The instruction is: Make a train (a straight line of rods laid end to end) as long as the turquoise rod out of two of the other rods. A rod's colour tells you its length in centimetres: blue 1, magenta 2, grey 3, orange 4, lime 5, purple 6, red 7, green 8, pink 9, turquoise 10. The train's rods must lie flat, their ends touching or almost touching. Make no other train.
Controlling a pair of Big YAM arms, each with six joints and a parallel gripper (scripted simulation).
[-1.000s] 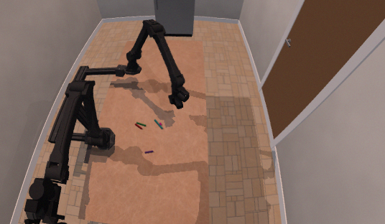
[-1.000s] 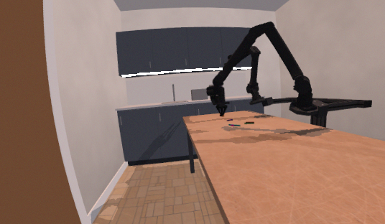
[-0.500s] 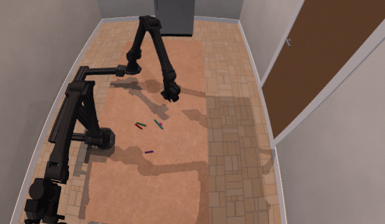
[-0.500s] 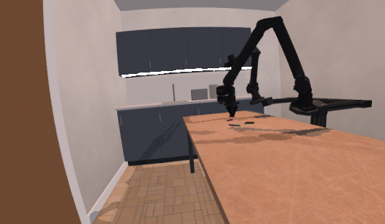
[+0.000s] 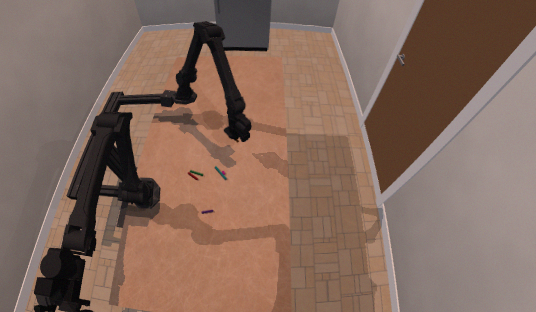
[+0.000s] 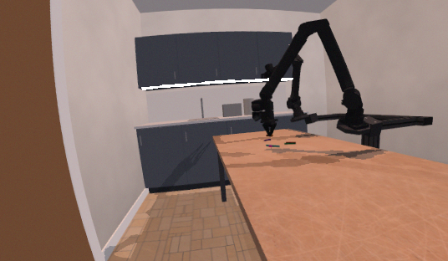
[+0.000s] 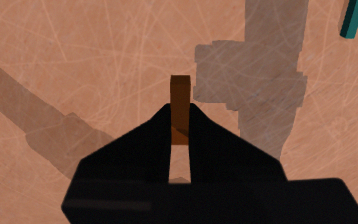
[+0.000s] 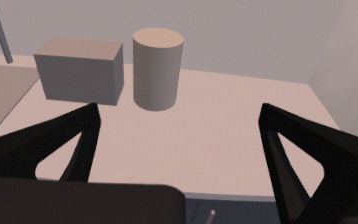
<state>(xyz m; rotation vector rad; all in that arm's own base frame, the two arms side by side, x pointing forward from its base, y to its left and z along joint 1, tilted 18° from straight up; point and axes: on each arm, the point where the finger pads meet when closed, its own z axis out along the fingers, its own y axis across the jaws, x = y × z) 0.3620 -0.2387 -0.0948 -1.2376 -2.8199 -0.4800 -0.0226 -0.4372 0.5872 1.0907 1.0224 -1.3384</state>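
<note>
Right now the turquoise rod is 170 mm to the right of my left hand, 110 mm below it and 60 mm behind it. The rest, counted from my left hand: red rod (210 mm to the right, 210 mm behind, 110 mm below); green rod (190 mm to the right, 190 mm behind, 110 mm below); orange rod (right at my left hand).
</note>
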